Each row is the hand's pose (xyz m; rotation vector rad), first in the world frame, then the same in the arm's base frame.
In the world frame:
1: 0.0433 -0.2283 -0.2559 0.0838 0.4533 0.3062
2: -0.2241 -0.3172 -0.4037 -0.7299 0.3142 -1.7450
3: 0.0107 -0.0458 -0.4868 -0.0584 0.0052 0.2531
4: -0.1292 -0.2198 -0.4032 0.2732 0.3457 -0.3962
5: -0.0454 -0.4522 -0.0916 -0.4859 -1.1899 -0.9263
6: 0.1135 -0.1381 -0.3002 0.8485 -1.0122 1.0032
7: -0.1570 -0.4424 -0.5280 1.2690 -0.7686 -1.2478
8: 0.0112 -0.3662 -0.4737 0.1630 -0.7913 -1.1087
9: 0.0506 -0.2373 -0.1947 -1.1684 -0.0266 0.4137
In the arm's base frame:
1: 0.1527 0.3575 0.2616 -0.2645 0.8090 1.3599
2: 0.0952 0.0504 0.2010 -1.0133 -0.0211 -0.6037
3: -0.0668 0.3511 0.0630 -0.1468 0.3121 1.3664
4: 0.0471 0.1753 0.1768 -0.1335 0.7166 0.6362
5: 0.3472 0.2242 0.4330 -0.0183 -1.0067 0.1758
6: 0.0926 0.4464 0.2024 1.4433 -0.1275 1.7454
7: 0.2112 0.0198 0.0552 1.0773 0.1290 -0.4438
8: 0.2220 0.2120 0.0578 0.2618 -0.3665 -0.0262
9: 0.1752 0.3756 0.3168 -1.1192 -0.3851 1.5883

